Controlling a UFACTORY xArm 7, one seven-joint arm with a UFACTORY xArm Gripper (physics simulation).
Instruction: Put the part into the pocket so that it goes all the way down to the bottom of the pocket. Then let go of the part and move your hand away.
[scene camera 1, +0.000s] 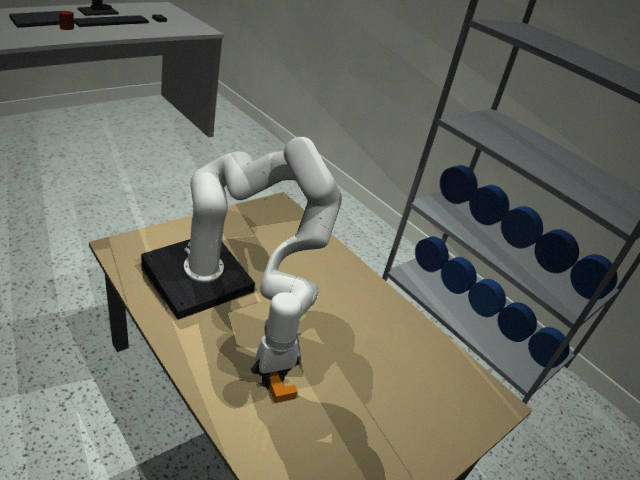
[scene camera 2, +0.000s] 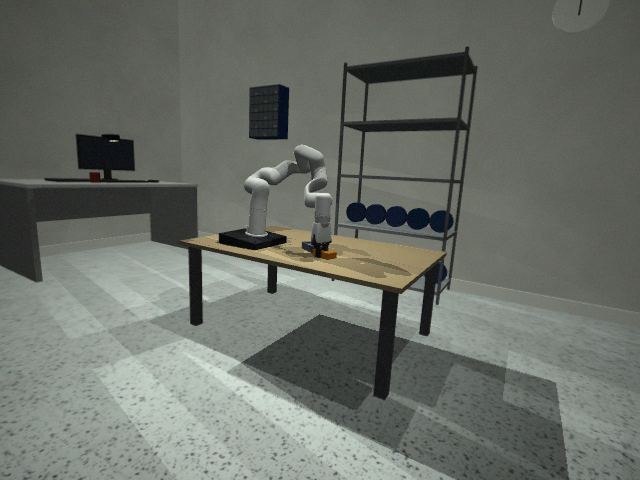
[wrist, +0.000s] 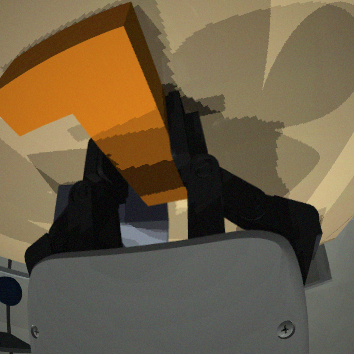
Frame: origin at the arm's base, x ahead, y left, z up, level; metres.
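Seen in the pictures: gripper, fingertip midpoint: (scene camera 1: 272, 383) (scene camera 2: 321, 256) (wrist: 144, 118); arm's base at its link origin: (scene camera 1: 203, 267) (scene camera 2: 256, 234).
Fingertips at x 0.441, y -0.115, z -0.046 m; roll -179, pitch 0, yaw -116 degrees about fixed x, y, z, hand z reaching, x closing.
Note:
Offsets run from my fingertips to a thing's middle. Level surfaces: height alone.
The part is an orange L-shaped block @(dx +0.014, dy +0.010, dz +0.014 m) (scene camera 1: 284, 395) (scene camera 2: 328, 254) (wrist: 110, 85) low over or on the table; its exact height is hard to tell. My gripper (scene camera 1: 274, 380) (scene camera 2: 322, 252) (wrist: 144, 118) is shut on the long arm of the part, one black finger on each side. The short arm sticks out beyond the fingers. The part sits turned at a slant between the fingers in the wrist view. The blue-grey pocket block @(dx -0.080, dy +0.114, dz +0.017 m) (scene camera 2: 307, 245) (wrist: 145, 232) stands on the table behind the gripper, towards the robot's base. Fingers and part hide much of it, and its opening does not show clearly.
The wooden table @(dz -0.001 m) (scene camera 1: 413, 372) (scene camera 2: 413, 253) carries the arm on a black base plate (scene camera 1: 178, 291) (scene camera 2: 232, 238). A shelf rack (scene camera 1: 432, 139) (scene camera 2: 339, 155) with blue discs stands beyond the table. A grey desk (scene camera 1: 191, 93) (scene camera 2: 170, 196) stands farther back.

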